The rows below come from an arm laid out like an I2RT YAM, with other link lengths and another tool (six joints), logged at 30 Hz.
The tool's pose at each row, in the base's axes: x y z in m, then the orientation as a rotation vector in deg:
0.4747 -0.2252 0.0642 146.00 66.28 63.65
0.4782 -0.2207 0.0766 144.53 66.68 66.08
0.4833 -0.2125 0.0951 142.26 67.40 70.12
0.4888 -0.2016 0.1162 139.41 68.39 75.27
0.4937 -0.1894 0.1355 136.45 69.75 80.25
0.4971 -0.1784 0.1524 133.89 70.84 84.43
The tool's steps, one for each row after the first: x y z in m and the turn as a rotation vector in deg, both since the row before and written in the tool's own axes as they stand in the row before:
0.0117 0.0038 -0.0058 -0.72 1.68 -0.55
0.0187 0.0049 -0.0079 -0.96 2.85 -0.81
0.0226 0.0048 -0.0077 -1.01 3.71 -0.96
0.0225 0.0032 -0.0052 -0.71 3.73 -1.11
0.0199 0.0025 -0.0038 -0.55 3.16 -0.89

